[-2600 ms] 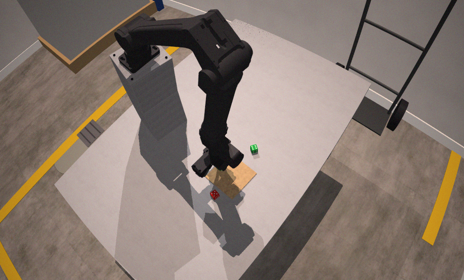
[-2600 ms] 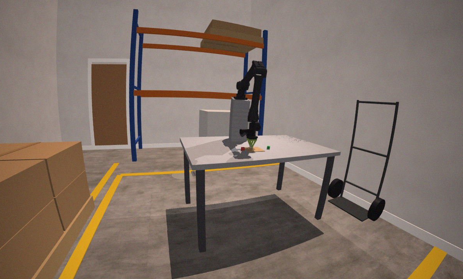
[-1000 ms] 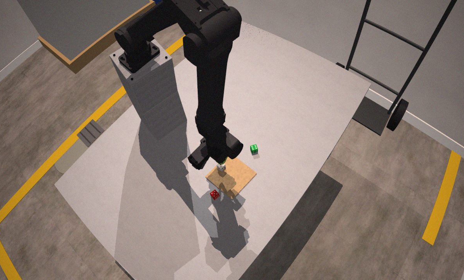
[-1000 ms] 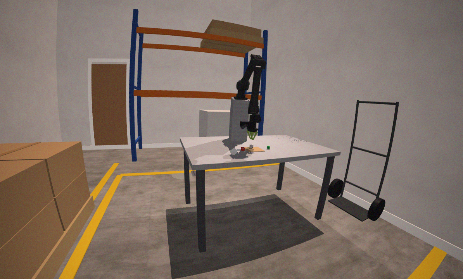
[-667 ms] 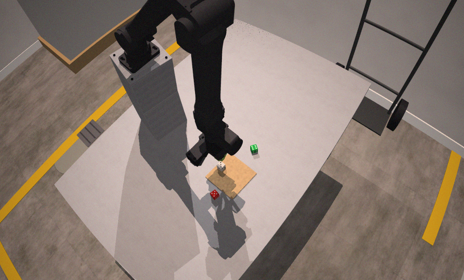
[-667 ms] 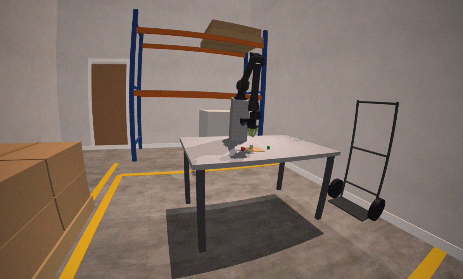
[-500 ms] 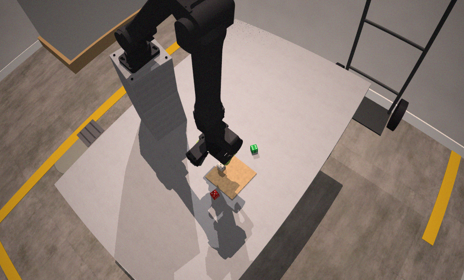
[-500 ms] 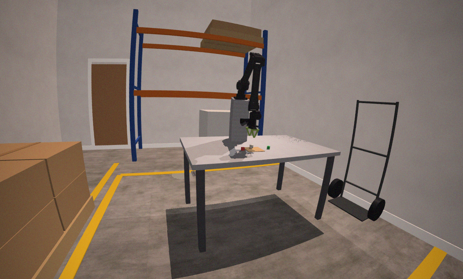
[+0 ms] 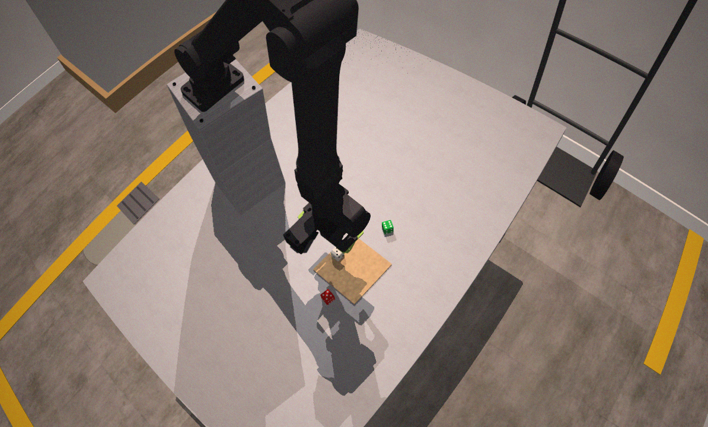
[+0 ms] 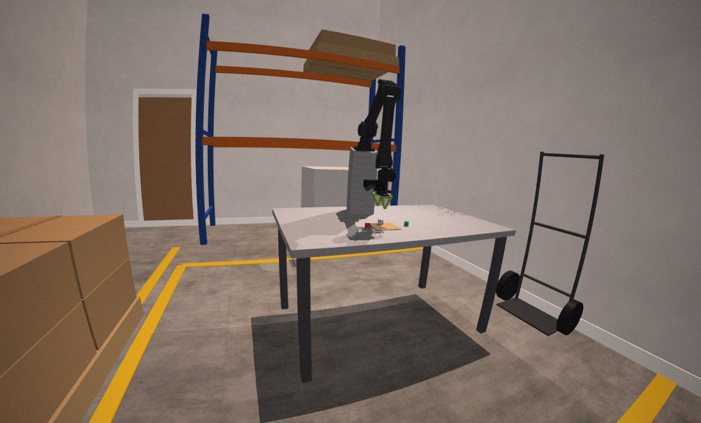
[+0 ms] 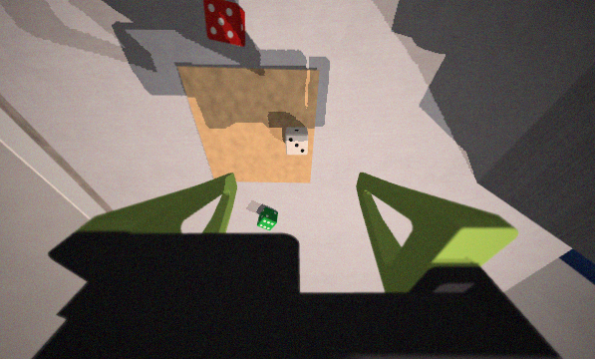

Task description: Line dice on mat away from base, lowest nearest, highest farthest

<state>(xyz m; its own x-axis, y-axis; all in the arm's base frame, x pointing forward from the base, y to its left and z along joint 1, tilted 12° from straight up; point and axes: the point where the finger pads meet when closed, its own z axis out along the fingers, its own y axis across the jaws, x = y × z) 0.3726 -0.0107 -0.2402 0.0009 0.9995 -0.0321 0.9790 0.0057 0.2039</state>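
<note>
The red die is 6 cm ahead of my hand, 10 cm to the right of it and 9 cm below it. From my hand the other things lie so: green die (5 cm ahead, 14 cm to the left, 9 cm below); tan mat (5 cm ahead, 10 cm below); white die (9 cm below).
</note>
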